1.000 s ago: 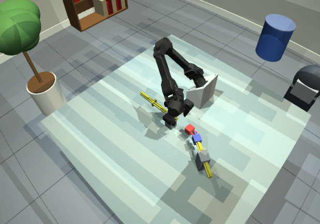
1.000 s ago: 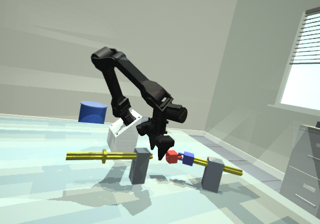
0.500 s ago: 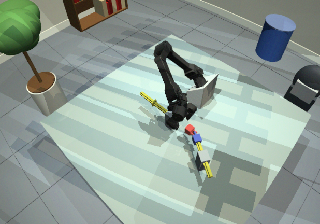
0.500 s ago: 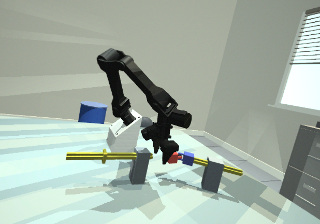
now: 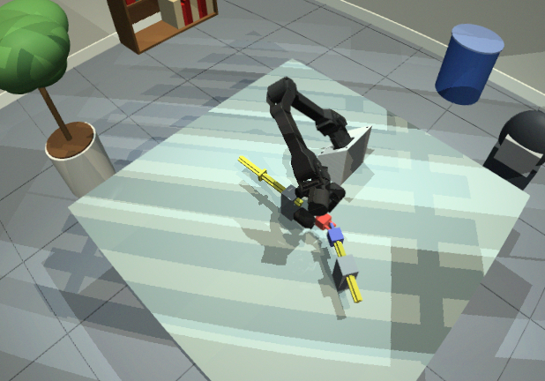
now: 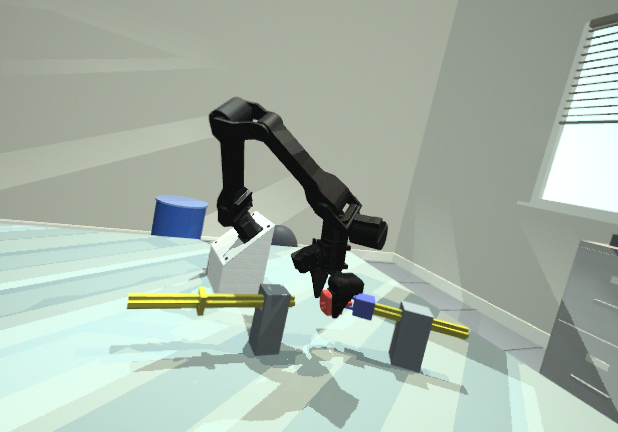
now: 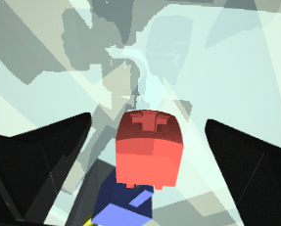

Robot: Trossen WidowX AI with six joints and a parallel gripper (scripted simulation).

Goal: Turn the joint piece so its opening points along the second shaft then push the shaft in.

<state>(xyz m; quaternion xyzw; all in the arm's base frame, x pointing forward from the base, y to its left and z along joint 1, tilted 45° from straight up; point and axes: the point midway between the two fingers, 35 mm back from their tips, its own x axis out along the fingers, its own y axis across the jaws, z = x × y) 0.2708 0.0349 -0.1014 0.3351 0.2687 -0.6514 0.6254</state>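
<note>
My gripper tip is now 2 cm to the right of the red joint piece and 1 cm below it.
</note>
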